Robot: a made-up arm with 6 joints.
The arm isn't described. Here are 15 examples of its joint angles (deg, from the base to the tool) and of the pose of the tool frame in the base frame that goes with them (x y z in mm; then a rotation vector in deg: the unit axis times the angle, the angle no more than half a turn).
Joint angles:
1: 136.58 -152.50 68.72 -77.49 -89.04 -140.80
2: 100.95 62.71 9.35 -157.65 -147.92 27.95
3: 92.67 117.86 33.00 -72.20 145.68 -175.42
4: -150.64 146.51 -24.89 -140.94 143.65 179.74
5: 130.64 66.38 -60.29 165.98 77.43 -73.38
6: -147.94 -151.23 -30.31 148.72 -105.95 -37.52
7: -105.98 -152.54 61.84 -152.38 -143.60 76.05
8: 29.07 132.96 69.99 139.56 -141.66 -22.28
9: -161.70 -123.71 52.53 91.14 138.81 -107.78
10: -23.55 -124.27 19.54 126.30 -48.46 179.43
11: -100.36 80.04 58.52 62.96 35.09 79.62
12: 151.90 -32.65 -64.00 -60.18 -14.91 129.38
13: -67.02 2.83 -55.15 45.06 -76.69 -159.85
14: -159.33 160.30 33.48 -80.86 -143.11 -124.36
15: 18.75 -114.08 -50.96 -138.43 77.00 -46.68
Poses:
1: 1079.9 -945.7 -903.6 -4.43 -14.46 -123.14
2: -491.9 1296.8 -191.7 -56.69 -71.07 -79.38
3: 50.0 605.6 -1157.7 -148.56 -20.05 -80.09
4: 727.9 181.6 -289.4 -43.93 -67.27 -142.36
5: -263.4 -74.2 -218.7 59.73 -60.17 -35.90
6: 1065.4 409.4 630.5 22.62 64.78 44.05
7: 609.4 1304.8 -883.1 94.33 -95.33 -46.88
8: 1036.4 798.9 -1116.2 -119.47 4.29 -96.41
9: 1791.2 587.0 -217.8 -81.83 144.27 -25.34
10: -1554.0 842.5 480.7 -20.64 164.48 -62.16
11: -474.1 -1947.0 350.8 -113.38 80.63 -29.01
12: -324.6 317.5 329.1 56.13 75.71 -142.90
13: 152.8 -823.2 361.2 -48.16 14.13 160.02
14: 569.3 258.2 -1151.9 -39.70 -31.29 -97.74
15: -139.0 154.9 1054.2 -146.87 31.03 2.13
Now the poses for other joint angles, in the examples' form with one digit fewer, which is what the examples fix.
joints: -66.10 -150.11 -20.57 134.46 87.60 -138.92
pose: -365 1266 489 -73.3 -17.3 -28.1
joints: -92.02 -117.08 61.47 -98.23 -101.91 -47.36
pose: 104 1910 327 -41.6 13.1 -10.0
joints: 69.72 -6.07 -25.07 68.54 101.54 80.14
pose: 469 999 1100 -13.4 -150.0 29.7
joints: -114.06 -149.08 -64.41 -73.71 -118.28 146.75
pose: -34 99 853 -121.9 54.6 18.1
